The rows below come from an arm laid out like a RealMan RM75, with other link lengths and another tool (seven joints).
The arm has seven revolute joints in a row. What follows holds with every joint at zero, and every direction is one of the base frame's.
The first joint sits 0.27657 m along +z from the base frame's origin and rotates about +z.
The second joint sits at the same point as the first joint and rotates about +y.
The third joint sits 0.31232 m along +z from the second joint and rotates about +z.
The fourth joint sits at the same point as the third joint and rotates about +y.
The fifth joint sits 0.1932 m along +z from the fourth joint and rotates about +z.
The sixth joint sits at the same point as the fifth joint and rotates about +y.
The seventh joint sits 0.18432 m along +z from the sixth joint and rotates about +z.
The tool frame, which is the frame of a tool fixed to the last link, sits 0.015 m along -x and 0.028 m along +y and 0.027 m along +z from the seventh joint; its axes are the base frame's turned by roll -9.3, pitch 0 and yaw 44.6 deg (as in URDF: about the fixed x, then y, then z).
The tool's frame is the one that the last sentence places.
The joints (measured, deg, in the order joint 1, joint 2, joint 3, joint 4, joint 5, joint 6, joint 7), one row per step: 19.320, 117.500, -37.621, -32.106, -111.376, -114.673, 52.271; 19.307, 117.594, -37.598, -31.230, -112.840, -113.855, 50.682; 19.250, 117.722, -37.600, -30.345, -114.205, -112.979, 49.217; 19.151, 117.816, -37.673, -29.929, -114.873, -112.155, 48.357; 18.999, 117.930, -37.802, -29.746, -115.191, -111.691, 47.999; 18.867, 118.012, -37.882, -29.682, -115.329, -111.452, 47.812; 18.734, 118.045, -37.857, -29.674, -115.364, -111.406, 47.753; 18.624, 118.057, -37.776, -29.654, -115.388, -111.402, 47.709; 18.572, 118.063, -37.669, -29.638, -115.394, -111.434, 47.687; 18.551, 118.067, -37.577, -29.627, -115.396, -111.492, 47.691; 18.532, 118.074, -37.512, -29.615, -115.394, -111.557, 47.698; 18.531, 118.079, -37.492, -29.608, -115.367, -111.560, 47.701; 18.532, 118.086, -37.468, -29.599, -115.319, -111.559, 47.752; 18.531, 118.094, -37.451, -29.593, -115.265, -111.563, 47.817; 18.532, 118.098, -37.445, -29.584, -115.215, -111.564, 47.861; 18.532, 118.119, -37.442, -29.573, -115.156, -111.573, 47.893
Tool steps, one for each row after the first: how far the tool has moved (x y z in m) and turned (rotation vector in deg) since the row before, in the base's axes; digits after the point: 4 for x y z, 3 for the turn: 0.0033, -0.0026, -0.0059, -0.174, -1.003, 0.237; 0.0032, -0.0028, -0.0060, -0.215, -0.932, 0.128; 0.0025, -0.0010, -0.0040, 0.105, -0.752, -0.050; 0.0013, -0.0011, -0.0025, -0.046, -0.375, -0.146; 0.0007, -0.0008, -0.0014, -0.006, -0.180, -0.103; 0.0005, -0.0006, -0.0003, 0.037, -0.018, -0.126; 0.0004, -0.0004, 0.0000, 0.063, 0.024, -0.126; 0.0001, -0.0001, 0.0002, 0.073, 0.062, -0.077; -0.0001, -0.0001, 0.0002, 0.038, 0.077, -0.043; -0.0001, -0.0001, 0.0002, 0.012, 0.081, -0.027; -0.0001, 0.0001, 0.0000, 0.030, 0.033, -0.017; -0.0001, 0.0002, 0.0001, 0.020, 0.055, -0.058; -0.0002, 0.0001, 0.0001, 0.009, 0.061, -0.063; -0.0001, 0.0001, 0.0001, 0.011, 0.048, -0.043; -0.0002, 0.0001, 0.0000, 0.013, 0.074, -0.031
